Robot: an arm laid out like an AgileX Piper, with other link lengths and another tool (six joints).
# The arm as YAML. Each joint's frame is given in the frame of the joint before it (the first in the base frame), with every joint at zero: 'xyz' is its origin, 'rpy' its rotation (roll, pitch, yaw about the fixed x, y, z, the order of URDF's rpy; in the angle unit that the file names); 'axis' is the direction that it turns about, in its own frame. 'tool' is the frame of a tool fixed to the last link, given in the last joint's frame.
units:
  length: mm
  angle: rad
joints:
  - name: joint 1
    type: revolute
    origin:
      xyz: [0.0, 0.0, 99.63]
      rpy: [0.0, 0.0, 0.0]
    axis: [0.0, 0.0, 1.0]
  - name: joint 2
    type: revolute
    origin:
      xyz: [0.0, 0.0, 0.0]
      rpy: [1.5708, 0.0, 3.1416]
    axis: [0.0, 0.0, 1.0]
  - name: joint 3
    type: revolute
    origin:
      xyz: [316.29, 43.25, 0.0]
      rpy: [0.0, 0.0, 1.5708]
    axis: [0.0, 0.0, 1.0]
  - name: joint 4
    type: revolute
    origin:
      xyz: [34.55, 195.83, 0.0]
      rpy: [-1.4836, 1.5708, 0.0]
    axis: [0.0, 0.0, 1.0]
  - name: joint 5
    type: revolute
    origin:
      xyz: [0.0, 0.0, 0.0]
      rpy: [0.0, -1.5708, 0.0]
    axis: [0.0, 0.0, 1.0]
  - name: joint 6
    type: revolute
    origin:
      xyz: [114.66, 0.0, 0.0]
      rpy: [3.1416, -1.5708, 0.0]
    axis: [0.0, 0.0, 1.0]
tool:
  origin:
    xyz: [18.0, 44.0, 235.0]
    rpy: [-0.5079, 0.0, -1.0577]
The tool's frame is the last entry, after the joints.
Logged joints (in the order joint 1, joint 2, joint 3, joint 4, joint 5, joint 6), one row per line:
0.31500, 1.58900, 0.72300, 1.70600, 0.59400, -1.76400
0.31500, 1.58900, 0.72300, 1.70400, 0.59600, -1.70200
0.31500, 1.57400, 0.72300, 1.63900, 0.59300, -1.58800
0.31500, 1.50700, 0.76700, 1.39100, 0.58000, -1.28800
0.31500, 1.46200, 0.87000, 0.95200, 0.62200, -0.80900
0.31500, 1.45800, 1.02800, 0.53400, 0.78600, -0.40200
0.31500, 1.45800, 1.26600, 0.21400, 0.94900, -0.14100
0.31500, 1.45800, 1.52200, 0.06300, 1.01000, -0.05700
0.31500, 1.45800, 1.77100, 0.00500, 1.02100, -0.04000
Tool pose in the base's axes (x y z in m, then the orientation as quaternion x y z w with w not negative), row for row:
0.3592, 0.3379, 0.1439, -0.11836, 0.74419, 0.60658, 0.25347
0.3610, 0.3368, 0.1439, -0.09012, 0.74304, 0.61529, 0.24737
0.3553, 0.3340, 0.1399, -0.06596, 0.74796, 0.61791, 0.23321
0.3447, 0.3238, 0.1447, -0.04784, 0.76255, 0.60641, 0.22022
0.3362, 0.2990, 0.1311, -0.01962, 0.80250, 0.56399, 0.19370
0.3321, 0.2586, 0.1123, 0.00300, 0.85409, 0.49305, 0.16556
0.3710, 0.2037, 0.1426, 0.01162, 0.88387, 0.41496, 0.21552
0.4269, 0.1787, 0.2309, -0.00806, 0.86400, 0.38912, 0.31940
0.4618, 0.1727, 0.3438, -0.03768, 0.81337, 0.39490, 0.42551
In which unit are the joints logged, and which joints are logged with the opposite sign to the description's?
The joints are logged in radians. Opposite sign: joint 3.
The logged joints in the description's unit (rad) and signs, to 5 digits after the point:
0.31500, 1.58900, -0.72300, 1.70600, 0.59400, -1.76400
0.31500, 1.58900, -0.72300, 1.70400, 0.59600, -1.70200
0.31500, 1.57400, -0.72300, 1.63900, 0.59300, -1.58800
0.31500, 1.50700, -0.76700, 1.39100, 0.58000, -1.28800
0.31500, 1.46200, -0.87000, 0.95200, 0.62200, -0.80900
0.31500, 1.45800, -1.02800, 0.53400, 0.78600, -0.40200
0.31500, 1.45800, -1.26600, 0.21400, 0.94900, -0.14100
0.31500, 1.45800, -1.52200, 0.06300, 1.01000, -0.05700
0.31500, 1.45800, -1.77100, 0.00500, 1.02100, -0.04000

